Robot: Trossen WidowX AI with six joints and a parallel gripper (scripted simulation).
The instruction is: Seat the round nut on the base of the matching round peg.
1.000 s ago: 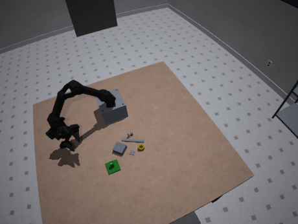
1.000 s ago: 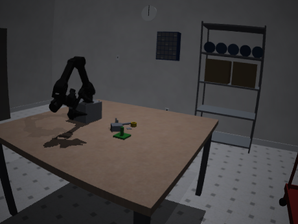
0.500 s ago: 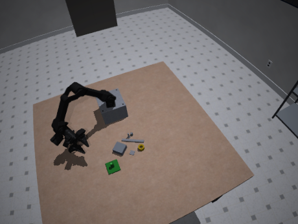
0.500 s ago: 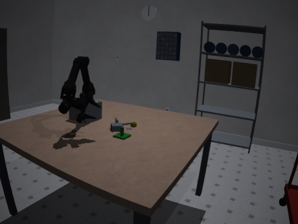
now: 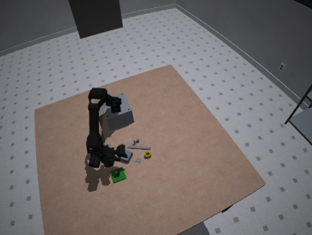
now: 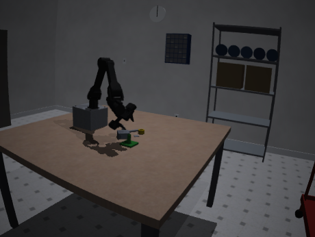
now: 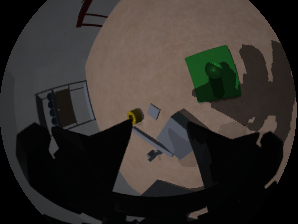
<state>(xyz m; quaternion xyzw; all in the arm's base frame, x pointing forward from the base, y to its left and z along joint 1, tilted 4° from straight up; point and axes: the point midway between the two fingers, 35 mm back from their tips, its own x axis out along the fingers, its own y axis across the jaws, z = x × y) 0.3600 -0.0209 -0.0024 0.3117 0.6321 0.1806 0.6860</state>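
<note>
Right now my hand is 11 cm above the grey square piece, 10 cm to the right of it and 1 cm past it. From my hand the other things lie so: grey bar 12 cm to the left, 11 cm below, 10 cm behind.
</note>
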